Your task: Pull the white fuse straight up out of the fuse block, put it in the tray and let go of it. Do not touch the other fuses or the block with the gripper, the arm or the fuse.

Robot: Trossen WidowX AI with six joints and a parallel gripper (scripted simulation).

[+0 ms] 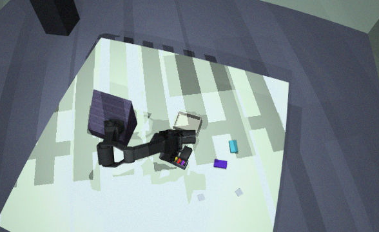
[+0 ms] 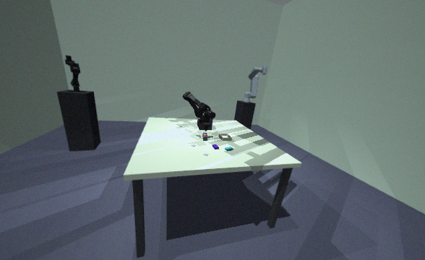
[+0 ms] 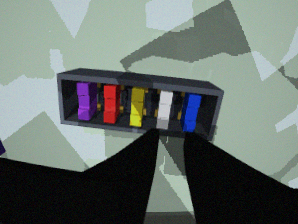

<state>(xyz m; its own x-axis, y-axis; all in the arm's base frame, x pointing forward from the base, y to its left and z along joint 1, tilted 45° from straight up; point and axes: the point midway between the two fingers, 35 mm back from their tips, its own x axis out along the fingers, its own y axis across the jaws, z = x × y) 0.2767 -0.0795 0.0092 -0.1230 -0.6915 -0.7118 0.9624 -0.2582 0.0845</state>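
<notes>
Right now the white fuse is 5 cm below my gripper tip. The rest, counted from my gripper tip: purple block (25 cm ahead, 7 cm below, 2 cm to the left); then cyan block (30 cm ahead, 13 cm to the left, 7 cm below); then tray (21 cm to the left, 7 cm below, 4 cm ahead).
</notes>
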